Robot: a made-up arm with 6 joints. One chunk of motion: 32 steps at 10 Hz.
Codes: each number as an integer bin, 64 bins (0 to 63) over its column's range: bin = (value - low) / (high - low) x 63, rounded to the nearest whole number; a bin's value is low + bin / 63 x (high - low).
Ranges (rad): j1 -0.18..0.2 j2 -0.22..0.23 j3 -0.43..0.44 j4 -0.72..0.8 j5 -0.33..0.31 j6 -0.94..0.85
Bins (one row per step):
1: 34 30 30 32 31 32
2: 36 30 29 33 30 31
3: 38 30 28 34 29 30
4: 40 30 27 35 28 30
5: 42 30 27 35 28 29
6: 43 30 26 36 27 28
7: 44 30 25 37 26 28
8: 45 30 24 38 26 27
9: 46 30 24 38 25 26
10: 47 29 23 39 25 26
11: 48 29 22 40 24 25
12: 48 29 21 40 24 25
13: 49 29 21 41 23 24
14: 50 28 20 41 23 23
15: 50 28 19 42 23 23
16: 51 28 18 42 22 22
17: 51 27 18 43 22 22
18: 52 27 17 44 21 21
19: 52 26 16 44 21 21
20: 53 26 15 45 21 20
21: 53 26 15 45 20 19
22: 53 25 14 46 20 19
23: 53 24 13 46 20 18
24: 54 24 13 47 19 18
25: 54 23 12 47 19 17
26: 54 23 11 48 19 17
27: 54 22 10 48 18 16
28: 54 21 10 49 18 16
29: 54 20 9 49 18 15
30: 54 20 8 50 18 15
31: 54 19 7 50 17 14
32: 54 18 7 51 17 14
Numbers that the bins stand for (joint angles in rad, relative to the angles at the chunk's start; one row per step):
1: 0.0251 -0.0057 -0.0157 0.0521 -0.0151 -0.0308
2: 0.0371 -0.0057 -0.0295 0.0762 -0.0252 -0.0592
3: 0.0492 -0.0057 -0.0433 0.1003 -0.0354 -0.0876
4: 0.0613 -0.0057 -0.0571 0.1244 -0.0456 -0.0876
5: 0.0733 -0.0057 -0.0571 0.1244 -0.0456 -0.1160
6: 0.0794 -0.0057 -0.0710 0.1486 -0.0557 -0.1444
7: 0.0854 -0.0057 -0.0848 0.1727 -0.0659 -0.1444
8: 0.0914 -0.0057 -0.0986 0.1968 -0.0659 -0.1729
9: 0.0975 -0.0057 -0.0986 0.1968 -0.0760 -0.2013
10: 0.1035 -0.0129 -0.1124 0.2210 -0.0760 -0.2013
11: 0.1095 -0.0129 -0.1262 0.2451 -0.0862 -0.2297
12: 0.1095 -0.0129 -0.1400 0.2451 -0.0862 -0.2297
13: 0.1156 -0.0129 -0.1400 0.2692 -0.0963 -0.2581
14: 0.1216 -0.0200 -0.1538 0.2692 -0.0963 -0.2865
15: 0.1216 -0.0200 -0.1676 0.2933 -0.0963 -0.2865
16: 0.1276 -0.0200 -0.1814 0.2933 -0.1065 -0.3149
17: 0.1276 -0.0271 -0.1814 0.3175 -0.1065 -0.3149
18: 0.1337 -0.0271 -0.1952 0.3416 -0.1167 -0.3433
19: 0.1337 -0.0343 -0.2090 0.3416 -0.1167 -0.3433
20: 0.1397 -0.0343 -0.2229 0.3657 -0.1167 -0.3717
21: 0.1397 -0.0343 -0.2229 0.3657 -0.1268 -0.4002
22: 0.1397 -0.0414 -0.2367 0.3898 -0.1268 -0.4002
23: 0.1397 -0.0486 -0.2505 0.3898 -0.1268 -0.4286
24: 0.1457 -0.0486 -0.2505 0.4140 -0.1370 -0.4286
25: 0.1457 -0.0557 -0.2643 0.4140 -0.1370 -0.4570
26: 0.1457 -0.0557 -0.2781 0.4381 -0.1370 -0.4570
27: 0.1457 -0.0629 -0.2919 0.4381 -0.1471 -0.4854
28: 0.1457 -0.0700 -0.2919 0.4622 -0.1471 -0.4854
29: 0.1457 -0.0771 -0.3057 0.4622 -0.1471 -0.5138
30: 0.1457 -0.0771 -0.3195 0.4863 -0.1471 -0.5138
31: 0.1457 -0.0843 -0.3333 0.4863 -0.1573 -0.5422
32: 0.1457 -0.0914 -0.3333 0.5105 -0.1573 -0.5422

